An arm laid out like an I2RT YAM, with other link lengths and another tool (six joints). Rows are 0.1 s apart.
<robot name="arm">
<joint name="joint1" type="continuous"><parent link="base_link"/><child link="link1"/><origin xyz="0 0 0.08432"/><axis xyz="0 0 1"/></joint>
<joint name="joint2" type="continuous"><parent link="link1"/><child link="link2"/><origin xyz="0.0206 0.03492 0.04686" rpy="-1.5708 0 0"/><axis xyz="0 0 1"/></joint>
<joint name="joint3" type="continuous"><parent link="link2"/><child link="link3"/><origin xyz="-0.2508 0 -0.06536" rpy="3.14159 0 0"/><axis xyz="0 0 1"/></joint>
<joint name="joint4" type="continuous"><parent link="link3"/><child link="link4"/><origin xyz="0.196 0.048 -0.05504"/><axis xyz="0 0 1"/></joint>
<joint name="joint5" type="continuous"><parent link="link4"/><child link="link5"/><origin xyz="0.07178 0.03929 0.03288" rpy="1.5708 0 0"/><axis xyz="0 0 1"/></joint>
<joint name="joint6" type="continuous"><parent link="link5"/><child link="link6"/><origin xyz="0.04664 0 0.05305" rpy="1.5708 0 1.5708"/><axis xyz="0 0 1"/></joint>
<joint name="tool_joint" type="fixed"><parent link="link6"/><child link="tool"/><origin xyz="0.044 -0.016 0.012" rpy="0.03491 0 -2.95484"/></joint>
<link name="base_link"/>
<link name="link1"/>
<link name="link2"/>
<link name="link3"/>
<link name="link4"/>
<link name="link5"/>
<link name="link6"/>
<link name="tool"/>
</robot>
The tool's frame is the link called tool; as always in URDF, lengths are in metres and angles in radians. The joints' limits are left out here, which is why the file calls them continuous.
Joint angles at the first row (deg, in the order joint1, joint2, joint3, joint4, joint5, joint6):
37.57 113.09 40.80 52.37 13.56 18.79
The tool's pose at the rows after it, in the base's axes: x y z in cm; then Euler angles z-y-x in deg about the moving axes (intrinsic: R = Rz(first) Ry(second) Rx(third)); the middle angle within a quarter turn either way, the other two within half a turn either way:
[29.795 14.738 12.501 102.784 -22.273 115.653]
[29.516 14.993 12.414 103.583 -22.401 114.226]
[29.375 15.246 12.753 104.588 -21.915 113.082]
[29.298 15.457 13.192 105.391 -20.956 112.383]
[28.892 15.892 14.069 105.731 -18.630 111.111]
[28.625 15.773 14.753 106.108 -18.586 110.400]
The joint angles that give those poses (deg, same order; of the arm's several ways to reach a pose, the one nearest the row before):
38.22 114.77 39.80 52.38 14.84 19.47
38.96 115.39 38.91 55.21 15.46 19.23
39.51 115.04 38.67 56.08 15.74 18.35
39.91 114.37 38.77 55.83 16.00 17.18
41.23 112.98 38.92 55.00 18.20 15.10
41.40 111.15 38.38 54.40 18.32 14.77

